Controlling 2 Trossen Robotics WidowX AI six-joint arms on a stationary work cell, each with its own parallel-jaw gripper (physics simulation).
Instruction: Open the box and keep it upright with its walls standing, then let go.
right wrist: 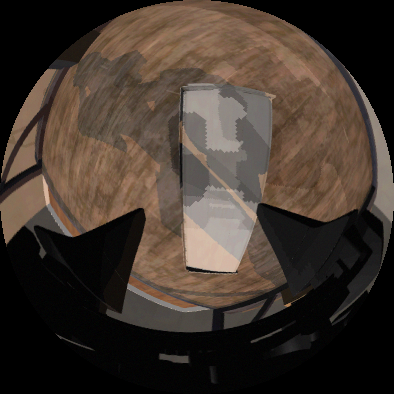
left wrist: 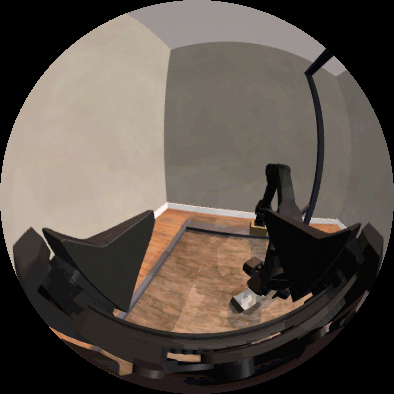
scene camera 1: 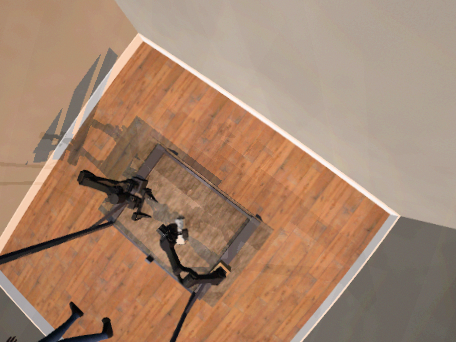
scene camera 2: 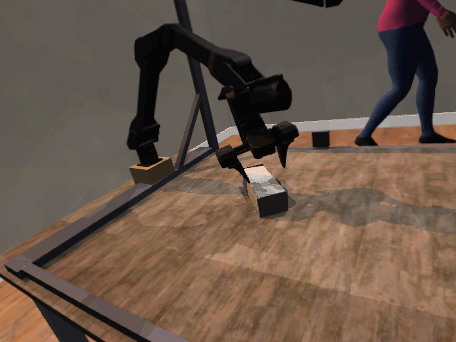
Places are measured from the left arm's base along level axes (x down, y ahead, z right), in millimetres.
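Pixels of known places: left gripper, between the fingertips: (left wrist: 211, 216) (scene camera 1: 154, 210); right gripper, between the fingertips: (right wrist: 202, 211) (scene camera 1: 177, 231) (scene camera 2: 266, 174); left arm's base, origin of its link: (scene camera 1: 135, 184); right arm's base, origin of its link: (right wrist: 300, 298) (left wrist: 259, 222) (scene camera 1: 220, 272) (scene camera 2: 150, 162).
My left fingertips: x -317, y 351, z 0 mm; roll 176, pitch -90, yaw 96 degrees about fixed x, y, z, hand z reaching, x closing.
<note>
Ahead of a thing's pixels: the offset from my left fingertips to its top centre. Level surfaces: height alone.
A long, narrow, light-coloured box @[dx +348, dy +96, dz +202 mm] (scene camera 1: 180, 240) (scene camera 2: 267, 189) (left wrist: 246, 301) (right wrist: 220, 165) lies on the table. Its top looks flat and closed, with thin dark seams along edges in the right wrist view. My right gripper (scene camera 2: 265, 173) (right wrist: 202, 211) is open and empty, pointing down over the box's far end in scene camera 2. One fingertip is close beside the box's edge; whether it touches is unclear. My left gripper (scene camera 1: 151, 207) (left wrist: 211, 216) is open and empty, well away from the box. Shadows cover part of the box top.
The wooden table @[dx +396 mm] (scene camera 1: 200, 197) (scene camera 2: 200, 280) has dark raised rails (scene camera 2: 100, 222) along its edges. The right arm's base stands on a tan block @[dx +325, dy +482, dz +345 mm] (scene camera 2: 151, 172). A small black block @[dx +338, dy -57, dz +508 mm] (scene camera 2: 321, 139) and a person (scene camera 2: 405, 65) show beyond the table.
</note>
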